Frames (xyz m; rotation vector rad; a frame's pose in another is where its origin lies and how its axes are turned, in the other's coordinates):
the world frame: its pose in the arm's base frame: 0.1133 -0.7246 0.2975 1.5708 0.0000 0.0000
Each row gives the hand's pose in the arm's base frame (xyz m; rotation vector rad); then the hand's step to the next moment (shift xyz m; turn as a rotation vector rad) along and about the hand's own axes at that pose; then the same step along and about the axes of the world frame.
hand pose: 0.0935 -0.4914 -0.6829 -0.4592 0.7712 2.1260
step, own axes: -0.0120 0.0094 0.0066 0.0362 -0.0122 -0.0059
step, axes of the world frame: -0.0006 0.0150 0.0070 -0.0119 -0.0289 -0.0227
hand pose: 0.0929 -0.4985 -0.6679 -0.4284 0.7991 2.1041
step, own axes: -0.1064 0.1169 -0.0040 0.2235 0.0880 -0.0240
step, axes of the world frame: -0.0292 0.1010 0.1181 -0.2042 -0.1056 -0.0737
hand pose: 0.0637 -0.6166 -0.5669 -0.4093 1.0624 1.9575
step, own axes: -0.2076 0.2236 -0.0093 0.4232 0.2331 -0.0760
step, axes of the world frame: -0.0590 0.2402 0.1789 -0.4432 -0.1830 -0.0964
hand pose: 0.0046 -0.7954 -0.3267 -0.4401 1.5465 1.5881
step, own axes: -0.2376 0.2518 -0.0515 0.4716 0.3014 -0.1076
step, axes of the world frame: -0.0708 0.3301 0.0925 -0.5325 -0.1813 -0.0914
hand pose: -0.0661 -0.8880 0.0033 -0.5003 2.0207 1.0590
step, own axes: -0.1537 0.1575 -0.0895 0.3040 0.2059 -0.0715
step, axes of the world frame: -0.0476 0.2323 -0.0151 -0.3517 -0.1102 -0.0639
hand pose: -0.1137 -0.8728 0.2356 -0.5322 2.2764 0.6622
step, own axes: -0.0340 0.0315 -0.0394 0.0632 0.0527 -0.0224
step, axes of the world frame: -0.0141 0.0587 -0.0076 -0.0823 -0.0152 -0.0166
